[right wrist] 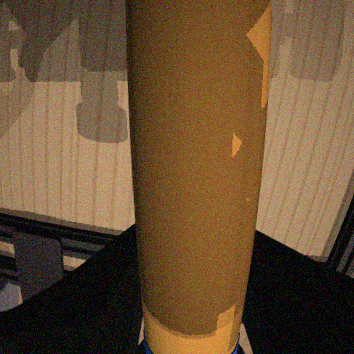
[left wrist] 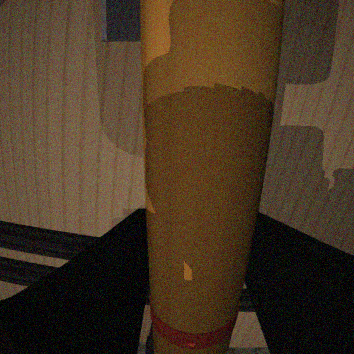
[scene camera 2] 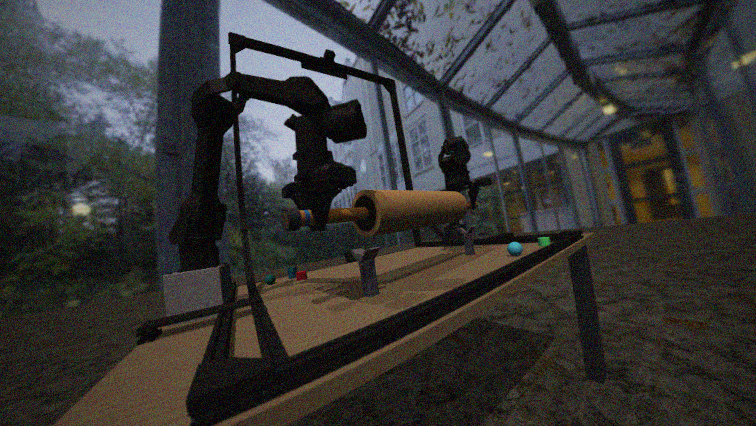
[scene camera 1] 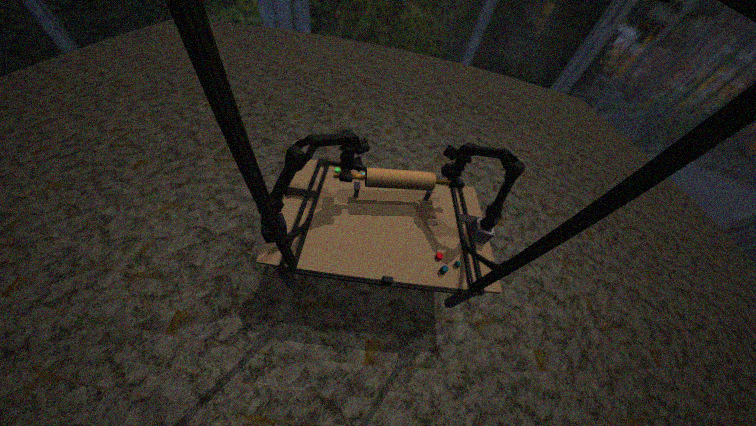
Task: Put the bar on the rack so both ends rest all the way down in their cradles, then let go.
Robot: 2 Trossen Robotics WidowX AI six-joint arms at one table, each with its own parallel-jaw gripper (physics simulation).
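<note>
The bar is a light wooden roller with a thick middle and thinner handles; it hangs roughly level above the table. The rack is two grey posts with V-shaped cradles: the near one and the far one in scene camera 2. A gap shows between the bar and the near cradle; the far gap looks smaller. My left gripper is shut on one handle, which fills the left wrist view. My right gripper is shut on the other handle, near its blue band.
A red cylinder and teal pieces lie at the lower right of the table in scene camera 1. A cyan ball and green cylinder lie beyond the far post. A black frame spans the table.
</note>
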